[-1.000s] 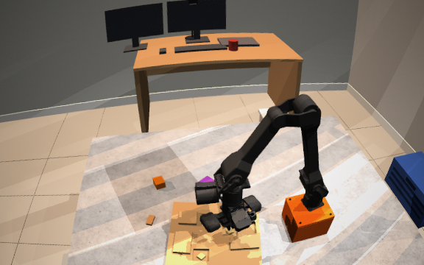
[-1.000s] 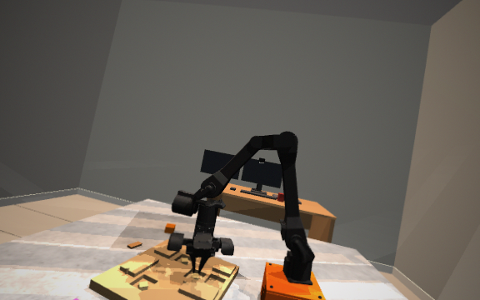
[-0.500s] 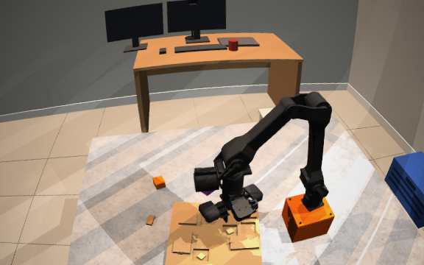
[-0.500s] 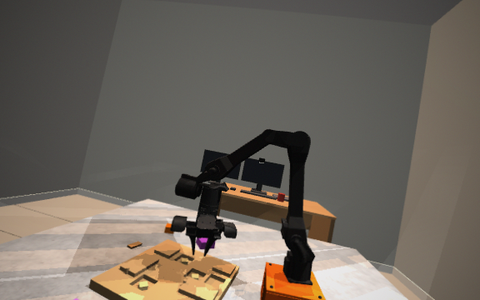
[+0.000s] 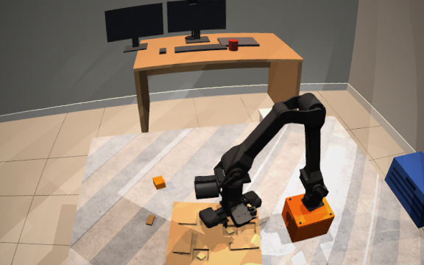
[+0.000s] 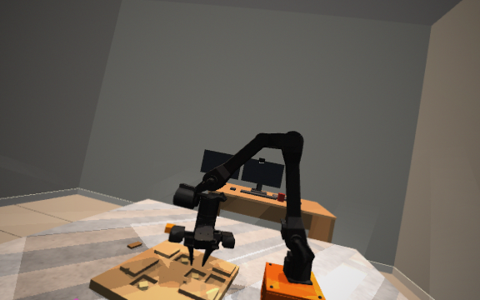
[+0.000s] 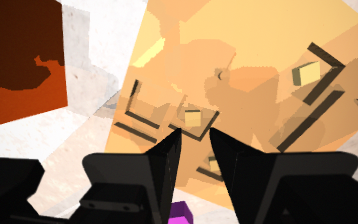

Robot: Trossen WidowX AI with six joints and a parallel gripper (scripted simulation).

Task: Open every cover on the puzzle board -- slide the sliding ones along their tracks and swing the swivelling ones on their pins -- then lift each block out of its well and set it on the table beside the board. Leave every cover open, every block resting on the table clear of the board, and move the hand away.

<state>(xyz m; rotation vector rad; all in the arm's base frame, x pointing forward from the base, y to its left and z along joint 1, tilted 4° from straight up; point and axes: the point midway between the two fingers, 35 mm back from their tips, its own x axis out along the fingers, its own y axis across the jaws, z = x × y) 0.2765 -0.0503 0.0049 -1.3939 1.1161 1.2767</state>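
Now: the tan puzzle board 40 mm ahead of my gripper tip, 10 mm to the right of it and 30 mm below it. From my gripper tip the other things lie so: flat brown piece (240 mm ahead, 130 mm to the right, 50 mm below).
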